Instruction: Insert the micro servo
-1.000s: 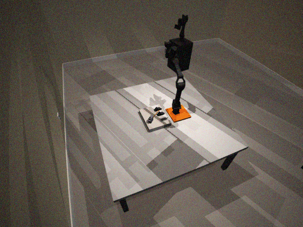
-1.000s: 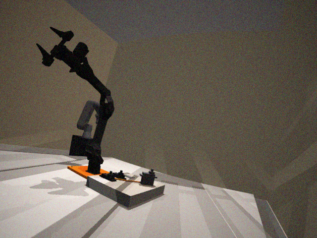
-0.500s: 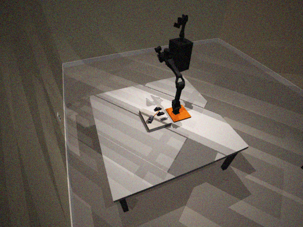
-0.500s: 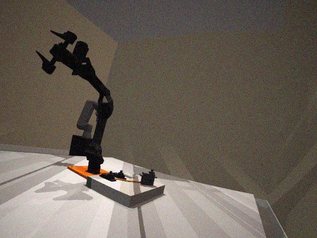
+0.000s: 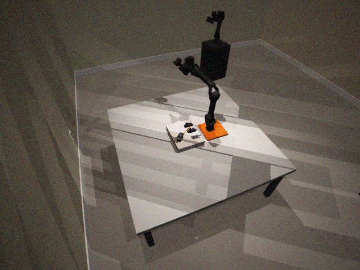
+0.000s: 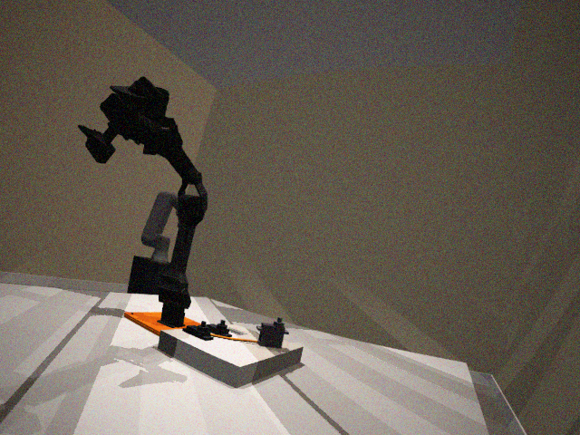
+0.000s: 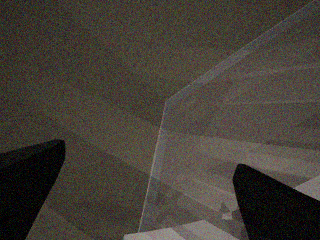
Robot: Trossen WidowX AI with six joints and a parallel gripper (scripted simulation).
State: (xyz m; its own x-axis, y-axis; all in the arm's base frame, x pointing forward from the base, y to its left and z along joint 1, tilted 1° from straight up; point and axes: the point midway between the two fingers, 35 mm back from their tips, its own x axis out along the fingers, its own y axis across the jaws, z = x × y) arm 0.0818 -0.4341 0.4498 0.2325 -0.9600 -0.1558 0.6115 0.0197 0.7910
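My gripper tip is now 200 mm short of the pale grey deck, 420 mm to the right of it and 430 mm above it.
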